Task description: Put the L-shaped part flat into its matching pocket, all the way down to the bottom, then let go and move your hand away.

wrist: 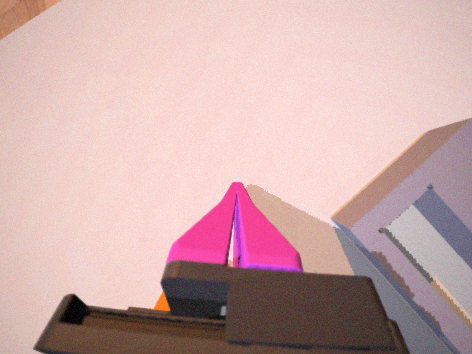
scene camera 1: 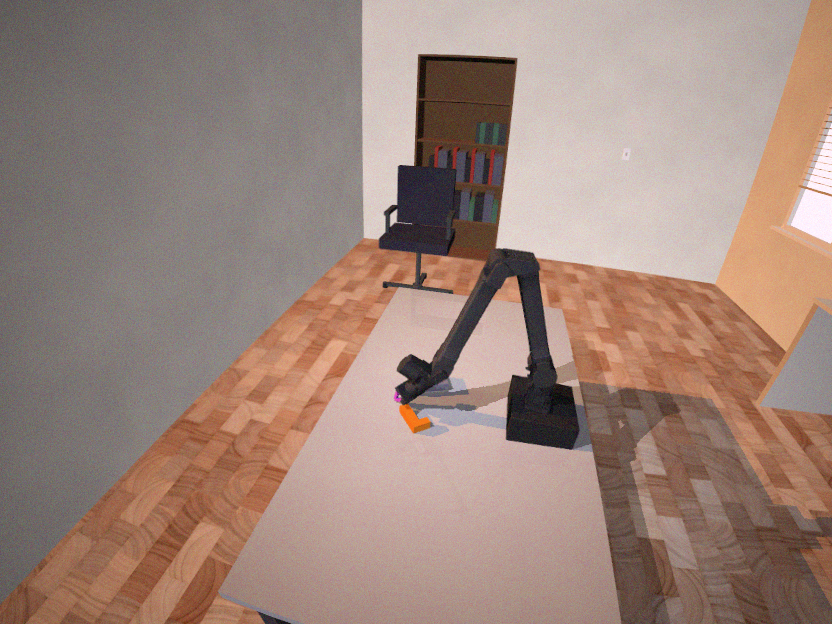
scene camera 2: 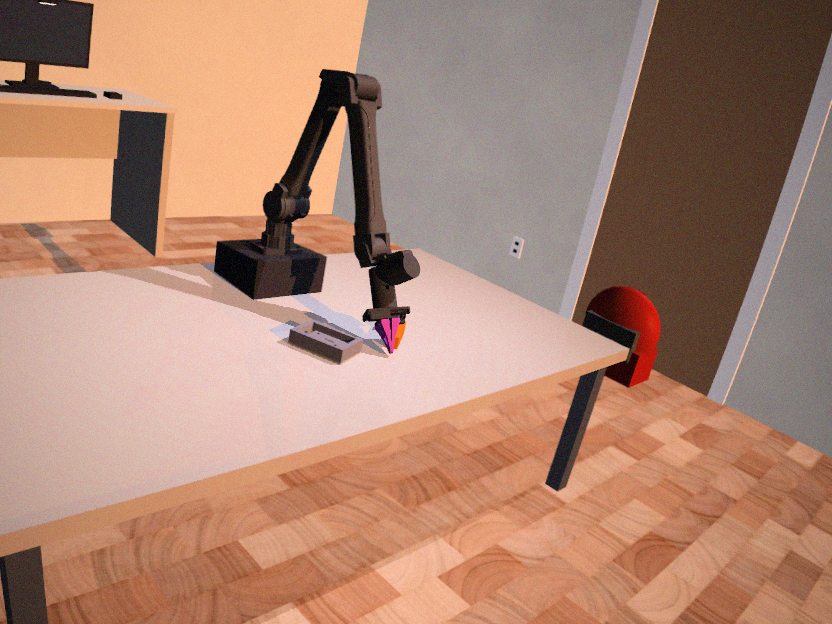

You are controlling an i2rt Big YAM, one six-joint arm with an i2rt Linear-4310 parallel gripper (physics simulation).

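Frame: origin at the arm's base, x left, y ahead, z down, level; millimetres.
Where they show: gripper, fingertip midpoint: (wrist: 236, 188) (scene camera 1: 395, 399) (scene camera 2: 391, 353); arm's base at its link origin: (scene camera 1: 536, 399) (scene camera 2: 276, 250).
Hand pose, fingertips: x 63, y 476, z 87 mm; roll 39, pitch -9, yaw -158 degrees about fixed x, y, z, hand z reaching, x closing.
Observation:
Things, the pixels of their top centre, and the offset from my fingertips. Level surfaces: height alone.
- orange L-shaped part at its top centre: (wrist: 181, 352) (scene camera 2: 390, 327) (scene camera 1: 414, 413) dx +62, dy -92, dz -19 mm
- grey tray with the pocket, top centre: (scene camera 2: 327, 333) (scene camera 1: 427, 377) dx -128, dy -81, dz -26 mm
- table at its surface level: dz +12 mm
The orange L-shaped part (scene camera 1: 414, 421) (scene camera 2: 400, 335) (wrist: 162, 303) lies on the table beside the fingers. In scene camera 2 it is partly hidden behind the pink fingers, and in the wrist view a small corner of it shows at the gripper body's lower left. My gripper (scene camera 2: 391, 350) (wrist: 236, 188) is shut with its pink fingertips together and nothing between them. It points down, low over the table. The grey tray with the pocket (scene camera 2: 325, 347) (wrist: 382, 185) stands to the left of the gripper in scene camera 2 and at the right edge of the wrist view. In scene camera 1 the tray is hidden behind the arm.
The arm's black base (scene camera 1: 541, 419) (scene camera 2: 268, 272) stands on the table (scene camera 1: 430, 523) (scene camera 2: 168, 403). The table's front edge runs below the tray in scene camera 2. A dark chair (scene camera 1: 424, 201) and a bookshelf (scene camera 1: 421, 107) stand behind the table's far end.

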